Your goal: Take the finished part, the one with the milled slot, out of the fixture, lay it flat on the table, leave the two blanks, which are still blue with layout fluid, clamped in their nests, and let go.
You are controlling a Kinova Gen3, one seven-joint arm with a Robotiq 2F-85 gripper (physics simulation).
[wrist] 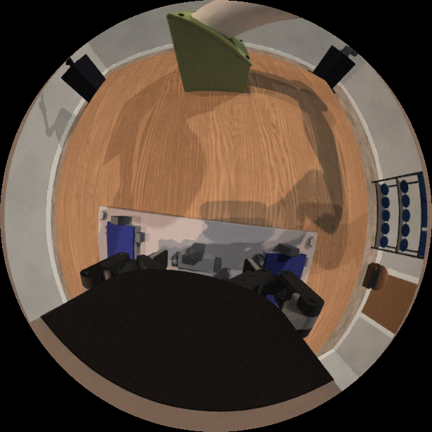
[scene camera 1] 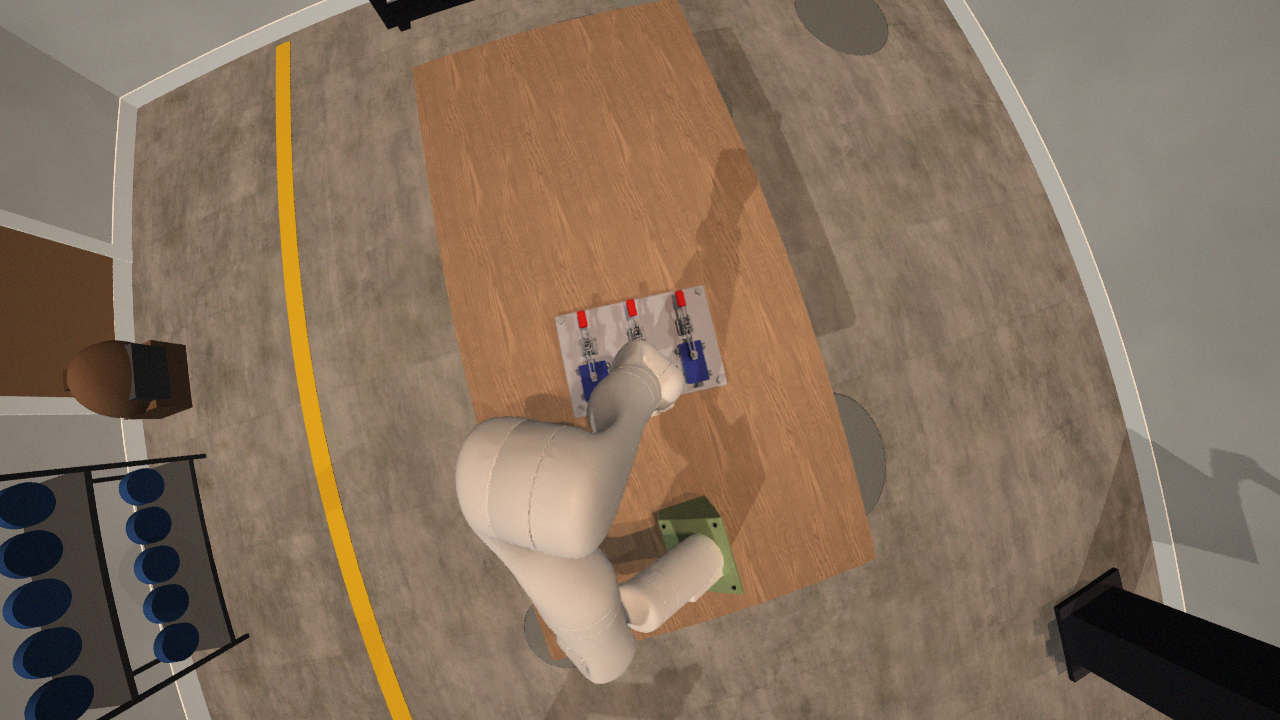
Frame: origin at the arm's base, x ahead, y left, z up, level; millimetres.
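Where they show: arm's base, origin of its link: [scene camera 1: 703, 555].
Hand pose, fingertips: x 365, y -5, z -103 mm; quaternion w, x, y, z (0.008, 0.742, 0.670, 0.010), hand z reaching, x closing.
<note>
Each offset is from my fingertips to the top centre of the thing. "spot": to the spot under its first point. Level surfaces: height alone.
The fixture plate {dx +69, dy -19, dz -23 mm} [scene camera 1: 659, 313] [wrist: 165, 231] lies on the table with three nests in a row. A blue blank {dx +3, dy -121, dz -7 mm} [scene camera 1: 694, 363] [wrist: 120, 241] sits in one end nest, under its clamp arm in the scene view. The other blue blank {dx +35, dy +96, dz -2 mm} [scene camera 1: 588, 374] [wrist: 294, 264] sits in the opposite end nest, partly covered by my arm or right finger. The grey finished part [wrist: 202, 263] is in the middle nest between them; its slot is not clear, and my wrist hides it in the scene view. My gripper [wrist: 204, 263] is open and empty, above the middle nest, fingers spread on either side.
Three toggle clamps with red handles {spot: dx +172, dy +80, dz +18 mm} [scene camera 1: 581, 318] {spot: dx +157, dy -30, dz +23 mm} [scene camera 1: 631, 307] {spot: dx +143, dy -138, dz +13 mm} [scene camera 1: 680, 298] stand along the plate's far edge. The green arm base [scene camera 1: 729, 559] [wrist: 212, 65] is bolted at the near end of the wooden table {dz -39 mm} [scene camera 1: 572, 161] [wrist: 240, 145]. Small stop blocks flank the nests.
</note>
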